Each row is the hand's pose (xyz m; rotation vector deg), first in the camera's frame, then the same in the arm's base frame.
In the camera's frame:
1: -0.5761 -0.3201 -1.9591 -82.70 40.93 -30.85
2: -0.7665 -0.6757 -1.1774 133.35 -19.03 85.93
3: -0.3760 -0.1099 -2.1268 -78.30 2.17 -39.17
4: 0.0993 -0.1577 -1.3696 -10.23 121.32 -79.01
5: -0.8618 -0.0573 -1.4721 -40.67 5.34 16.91
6: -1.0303 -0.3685 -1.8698 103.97 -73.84 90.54
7: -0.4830 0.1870 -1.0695 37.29 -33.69 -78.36
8: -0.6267 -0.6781 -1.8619 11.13 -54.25 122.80
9: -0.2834 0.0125 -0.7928 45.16 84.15 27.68
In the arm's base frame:
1: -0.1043 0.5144 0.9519 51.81 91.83 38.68
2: -0.6506 0.1330 0.3775 -74.80 85.39 41.41
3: 0.2134 0.5971 1.0195 44.99 88.26 -1.50
4: 0.3207 0.3833 0.1568 -36.41 -121.34 -77.23
5: -0.1850 -0.0923 0.8367 103.29 41.26 -1.56
6: -0.4435 0.2588 1.1422 -71.96 110.14 84.56
7: 0.1539 -0.3017 0.3823 -65.07 -107.30 110.55
8: -0.4252 0.6384 0.8040 84.06 -103.19 -30.90
9: 0.0913 -0.2743 0.0052 -132.84 -22.15 -50.90

